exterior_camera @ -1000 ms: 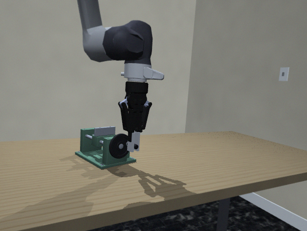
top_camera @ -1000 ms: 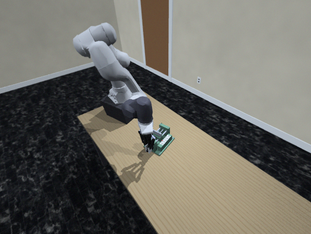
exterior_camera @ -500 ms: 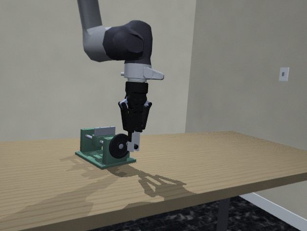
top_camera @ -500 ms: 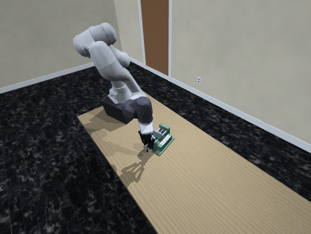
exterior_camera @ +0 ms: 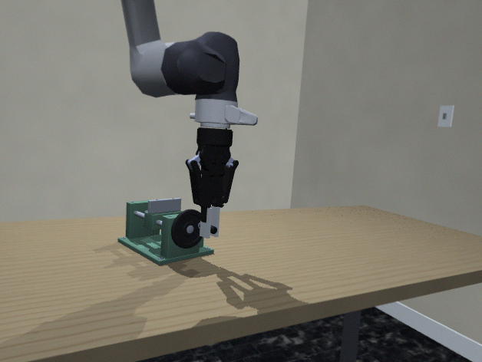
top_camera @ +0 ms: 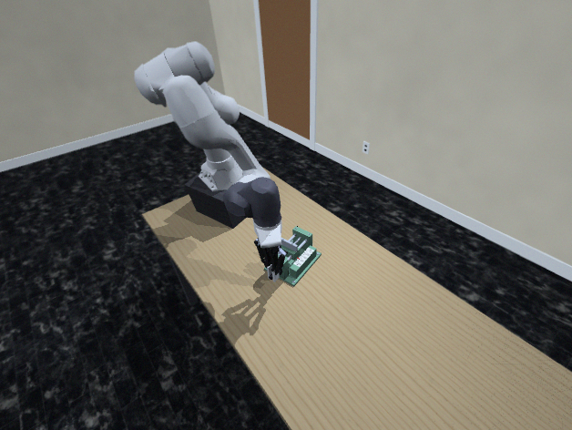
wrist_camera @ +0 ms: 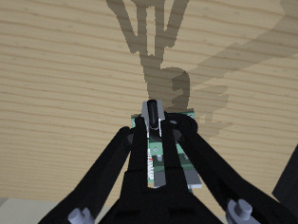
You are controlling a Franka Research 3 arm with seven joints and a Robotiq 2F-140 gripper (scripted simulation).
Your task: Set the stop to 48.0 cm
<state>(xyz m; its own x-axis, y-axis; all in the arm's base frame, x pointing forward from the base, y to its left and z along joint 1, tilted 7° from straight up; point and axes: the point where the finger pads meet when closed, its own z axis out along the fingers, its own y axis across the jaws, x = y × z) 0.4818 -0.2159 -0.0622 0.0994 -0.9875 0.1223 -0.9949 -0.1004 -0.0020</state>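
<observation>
Now: hand 2 cm to the right of the black handwheel, 2 cm above it and 1 cm past it. Round my hand: stop block (13 cm to the left, 3 cm behind, 1 cm below).
</observation>
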